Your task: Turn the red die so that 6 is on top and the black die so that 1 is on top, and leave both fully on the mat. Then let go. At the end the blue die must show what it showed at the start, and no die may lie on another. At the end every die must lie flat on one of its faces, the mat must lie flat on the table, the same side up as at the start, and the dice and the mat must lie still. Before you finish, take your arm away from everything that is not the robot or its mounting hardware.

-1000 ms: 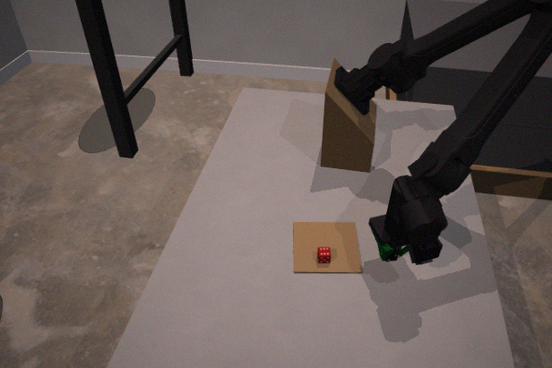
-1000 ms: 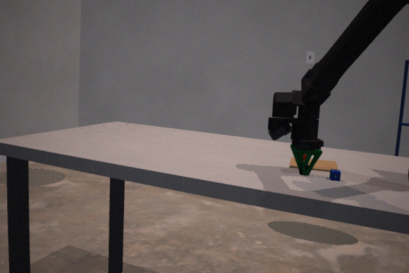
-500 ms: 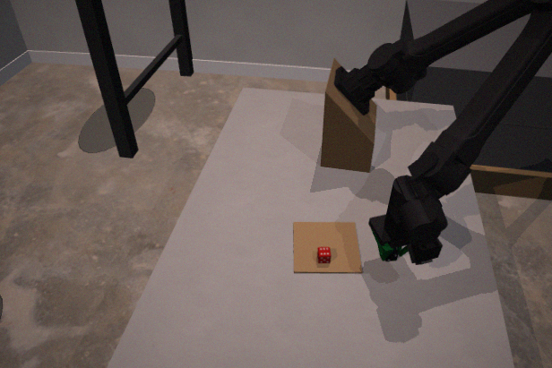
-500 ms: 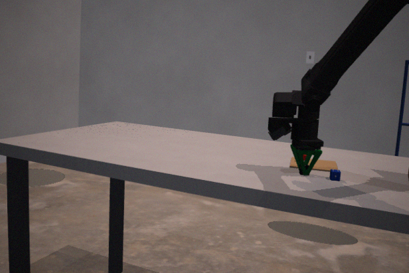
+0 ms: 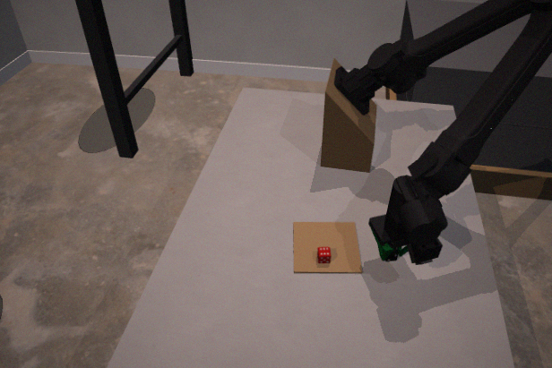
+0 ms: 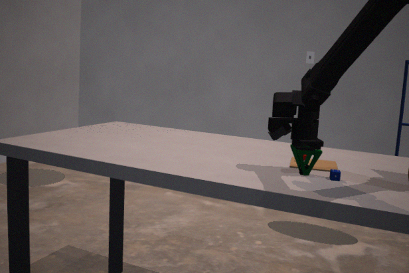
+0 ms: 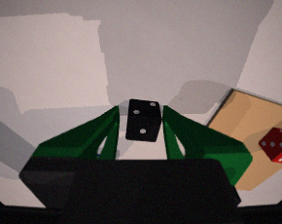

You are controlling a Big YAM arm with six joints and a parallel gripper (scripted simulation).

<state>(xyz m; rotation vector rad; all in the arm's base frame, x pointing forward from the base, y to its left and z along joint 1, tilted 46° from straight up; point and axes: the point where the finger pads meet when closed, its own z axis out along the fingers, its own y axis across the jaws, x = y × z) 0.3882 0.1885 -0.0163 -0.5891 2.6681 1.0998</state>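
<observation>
My gripper is now right at the black die. Also, from my hand: red die 30 mm ahead, 140 mm to the right, 10 mm above; tan mat 10 mm behind, 140 mm to the right, 10 mm below; blue die 80 mm behind, 10 mm to the left.
</observation>
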